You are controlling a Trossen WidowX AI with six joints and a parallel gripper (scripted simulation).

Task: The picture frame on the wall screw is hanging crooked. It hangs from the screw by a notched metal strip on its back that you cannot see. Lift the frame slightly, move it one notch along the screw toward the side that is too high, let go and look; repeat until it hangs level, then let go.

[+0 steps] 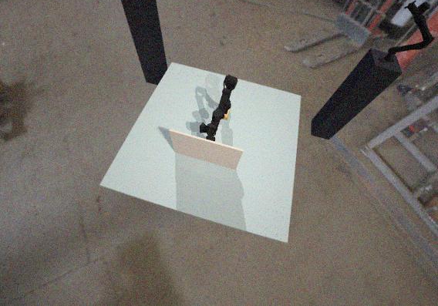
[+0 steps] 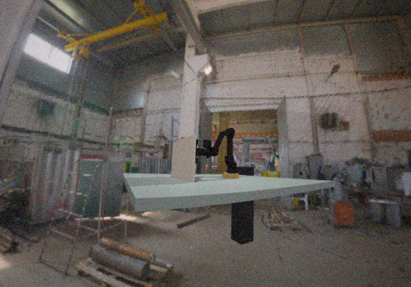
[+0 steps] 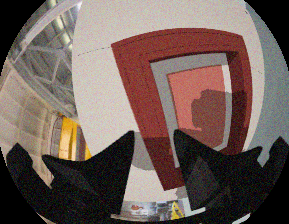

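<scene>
The picture frame is 50 mm below my gripper tip, 10 mm to the right of it and 10 mm ahead of it. The rest, counted from my gripper tip: wall panel 60 mm below, 20 mm ahead, 10 mm to the right.
</scene>
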